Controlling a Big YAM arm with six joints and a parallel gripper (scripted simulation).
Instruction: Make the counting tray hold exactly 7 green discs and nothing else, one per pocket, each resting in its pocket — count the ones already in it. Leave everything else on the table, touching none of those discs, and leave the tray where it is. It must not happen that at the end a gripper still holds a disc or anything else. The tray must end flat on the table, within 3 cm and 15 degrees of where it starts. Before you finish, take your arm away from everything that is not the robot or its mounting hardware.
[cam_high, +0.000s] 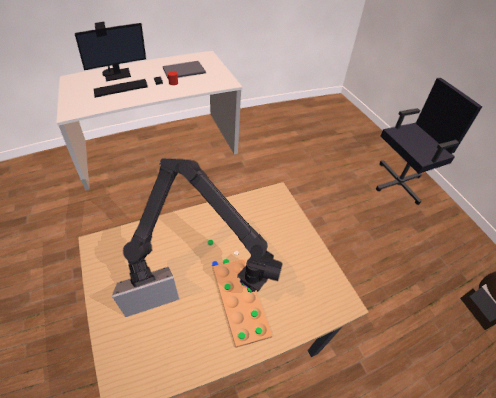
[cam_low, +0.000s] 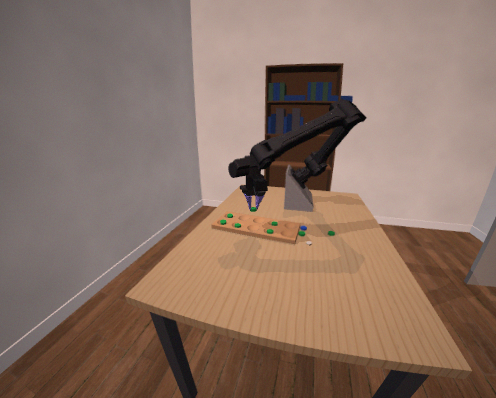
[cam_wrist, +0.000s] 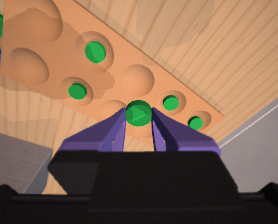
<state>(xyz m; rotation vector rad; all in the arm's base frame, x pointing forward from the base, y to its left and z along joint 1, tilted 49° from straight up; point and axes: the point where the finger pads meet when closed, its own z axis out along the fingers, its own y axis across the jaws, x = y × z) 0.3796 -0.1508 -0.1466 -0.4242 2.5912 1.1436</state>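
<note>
The wooden counting tray lies 110 mm below my hand, 40 mm behind it and 10 mm to the left of it. The rest, counted from my hand: blue disc 220 mm to the left, 110 mm below, 50 mm behind; white piece 230 mm to the left, 110 mm below, 70 mm ahead.
</note>
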